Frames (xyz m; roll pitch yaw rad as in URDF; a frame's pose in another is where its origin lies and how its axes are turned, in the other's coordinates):
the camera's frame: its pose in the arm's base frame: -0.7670 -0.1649 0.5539 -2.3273 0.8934 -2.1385
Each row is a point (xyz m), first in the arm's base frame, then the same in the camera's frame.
Working: the arm's base frame: its pose in the camera's frame: 0.0860 0.1819 0.9390 3.0032 -1.1215 -2.4589

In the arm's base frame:
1: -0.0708 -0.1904 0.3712
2: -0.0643 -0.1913 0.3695
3: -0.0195 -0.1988 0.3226
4: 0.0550 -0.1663 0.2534
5: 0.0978 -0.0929 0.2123
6: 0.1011 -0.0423 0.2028
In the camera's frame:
1: -0.0788 -0.1291 0.7042
2: -0.0792 -0.1309 0.7107
3: -0.0538 -0.1281 0.7708
4: -0.0421 -0.0895 0.8696
5: -0.0633 -0.0203 0.9302
6: -0.0838 0.0260 0.9403

